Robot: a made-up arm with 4 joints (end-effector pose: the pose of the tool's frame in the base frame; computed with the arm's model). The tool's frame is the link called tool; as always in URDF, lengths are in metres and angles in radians.
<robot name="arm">
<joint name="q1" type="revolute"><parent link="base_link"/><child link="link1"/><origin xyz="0.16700 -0.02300 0.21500" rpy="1.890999 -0.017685 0.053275"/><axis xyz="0 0 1"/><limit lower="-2.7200" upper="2.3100" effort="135" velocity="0.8"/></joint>
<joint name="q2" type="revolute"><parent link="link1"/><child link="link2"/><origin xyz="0.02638 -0.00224 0.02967" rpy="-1.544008 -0.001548 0.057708"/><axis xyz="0 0 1"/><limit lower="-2.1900" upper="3.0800" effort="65" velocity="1.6"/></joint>
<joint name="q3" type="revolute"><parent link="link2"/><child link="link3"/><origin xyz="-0.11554 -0.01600 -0.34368" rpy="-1.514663 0.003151 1.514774"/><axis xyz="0 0 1"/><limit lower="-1.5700" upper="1.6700" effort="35" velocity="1.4"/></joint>
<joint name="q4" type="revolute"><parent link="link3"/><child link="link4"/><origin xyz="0.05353 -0.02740 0.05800" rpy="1.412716 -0.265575 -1.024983"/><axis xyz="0 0 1"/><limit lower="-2.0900" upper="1.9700" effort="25" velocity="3"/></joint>
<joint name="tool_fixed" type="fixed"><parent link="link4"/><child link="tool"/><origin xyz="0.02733 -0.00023 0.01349" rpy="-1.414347 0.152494 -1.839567"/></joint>
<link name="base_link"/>
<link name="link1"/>
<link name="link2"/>
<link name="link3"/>
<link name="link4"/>
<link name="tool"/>
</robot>
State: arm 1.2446 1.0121 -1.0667 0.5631
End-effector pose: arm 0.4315 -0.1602 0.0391 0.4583 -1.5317 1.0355
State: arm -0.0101 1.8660 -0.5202 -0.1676
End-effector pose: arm 0.2598 -0.1140 -0.0971 0.1298 -0.0223 1.8535
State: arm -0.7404 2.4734 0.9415 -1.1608
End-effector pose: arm 0.0363 -0.0694 -0.1663 -0.4608 -0.4050 1.4866
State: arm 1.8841 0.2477 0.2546 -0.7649
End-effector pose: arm 0.5001 -0.0096 0.2001 0.1273 -1.1179 -0.6600
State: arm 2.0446 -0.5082 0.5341 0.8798
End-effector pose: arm 0.5029 0.0899 0.3205 -0.5098 -2.0067 -1.4555
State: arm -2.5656 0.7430 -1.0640 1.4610
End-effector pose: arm 0.0913 -0.2817 0.4485 0.7315 1.3105 -0.4541
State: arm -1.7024 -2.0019 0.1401 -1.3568
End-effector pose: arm -0.1485 0.0823 0.1465 0.8429 -1.5716 2.3273
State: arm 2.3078 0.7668 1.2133 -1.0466
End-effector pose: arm 0.5200 -0.1463 0.3662 -0.0917 -1.4196 -1.8171
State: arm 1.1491 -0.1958 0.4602 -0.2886
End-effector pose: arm 0.4110 0.1319 0.0232 -0.0586 -0.6310 -0.7663
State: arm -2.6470 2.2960 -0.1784 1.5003
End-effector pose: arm -0.1031 -0.2763 0.3352 2.3627 0.2815 -0.6717
